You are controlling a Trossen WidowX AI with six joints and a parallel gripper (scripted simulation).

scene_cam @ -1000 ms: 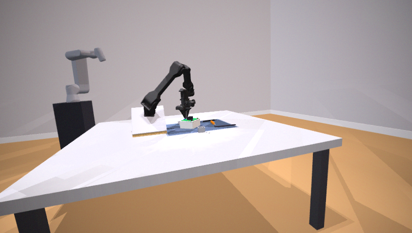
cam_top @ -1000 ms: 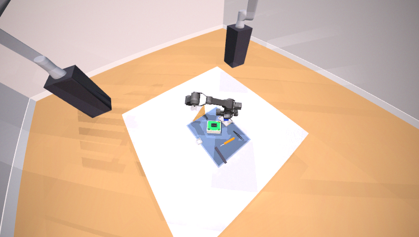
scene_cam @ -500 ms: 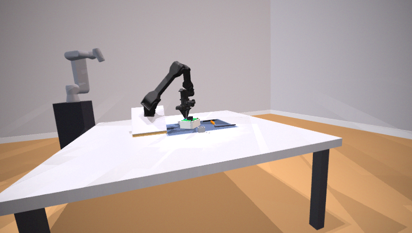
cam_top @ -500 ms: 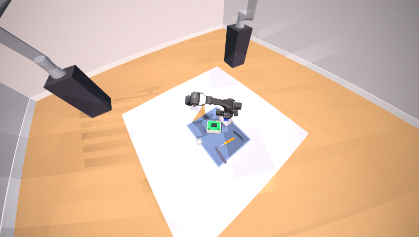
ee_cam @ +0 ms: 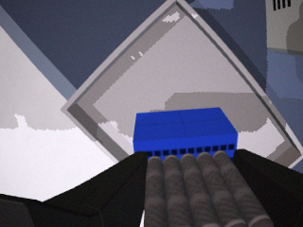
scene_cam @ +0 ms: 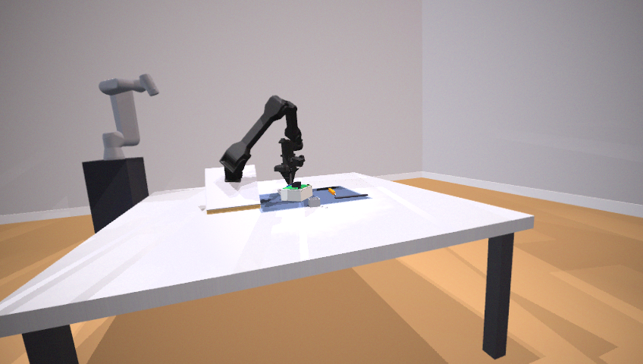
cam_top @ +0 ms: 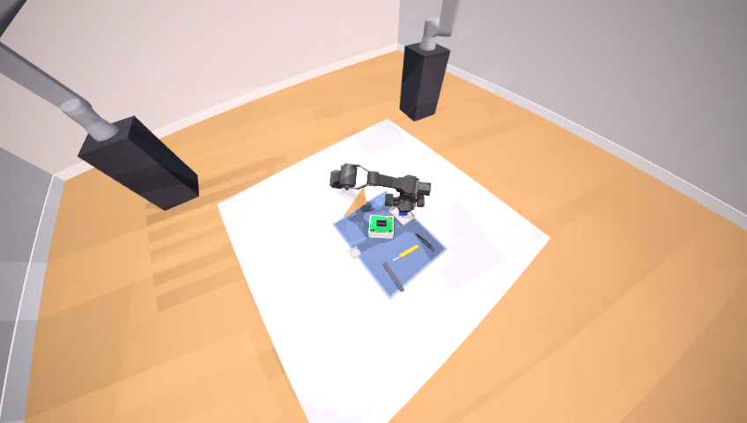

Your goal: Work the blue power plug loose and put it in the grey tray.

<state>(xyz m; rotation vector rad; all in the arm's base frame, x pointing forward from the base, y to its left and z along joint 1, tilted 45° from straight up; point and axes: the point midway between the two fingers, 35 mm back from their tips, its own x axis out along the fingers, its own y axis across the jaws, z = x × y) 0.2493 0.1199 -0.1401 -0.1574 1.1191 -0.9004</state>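
Right now my gripper tip is 1 cm above the blue power plug. Also, from my gripper tip: blue mat (7 cm ahead, 13 cm to the right, 5 cm below); dark bar (25 cm ahead, 22 cm to the right, 5 cm below).
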